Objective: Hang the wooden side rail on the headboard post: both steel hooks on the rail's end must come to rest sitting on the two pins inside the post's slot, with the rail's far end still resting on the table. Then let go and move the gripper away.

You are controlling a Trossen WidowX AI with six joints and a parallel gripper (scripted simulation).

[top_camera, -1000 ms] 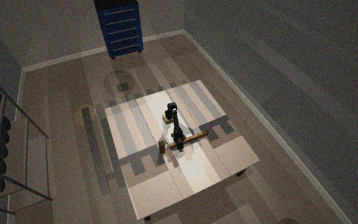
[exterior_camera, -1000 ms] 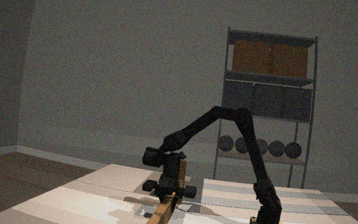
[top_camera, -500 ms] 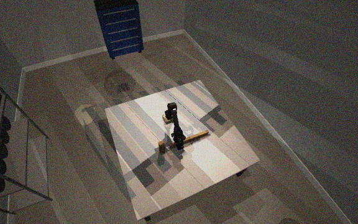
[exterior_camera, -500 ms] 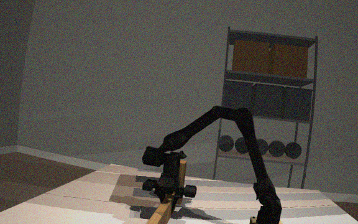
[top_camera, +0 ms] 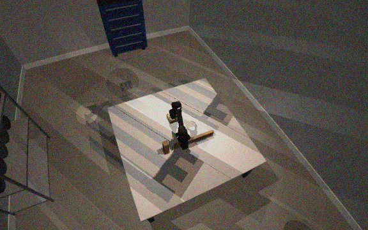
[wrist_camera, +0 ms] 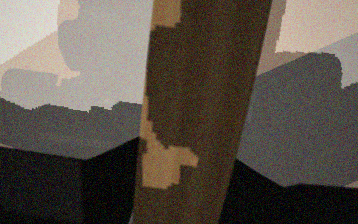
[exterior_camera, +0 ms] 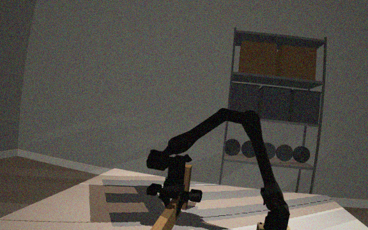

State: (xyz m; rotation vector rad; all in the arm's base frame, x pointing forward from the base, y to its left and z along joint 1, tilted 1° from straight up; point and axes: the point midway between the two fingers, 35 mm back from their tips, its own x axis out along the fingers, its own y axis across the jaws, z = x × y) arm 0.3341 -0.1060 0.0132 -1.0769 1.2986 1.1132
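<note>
Now: the headboard post 2 cm behind my gripper tip, 16 cm to the right of it and 5 cm above it.
</note>
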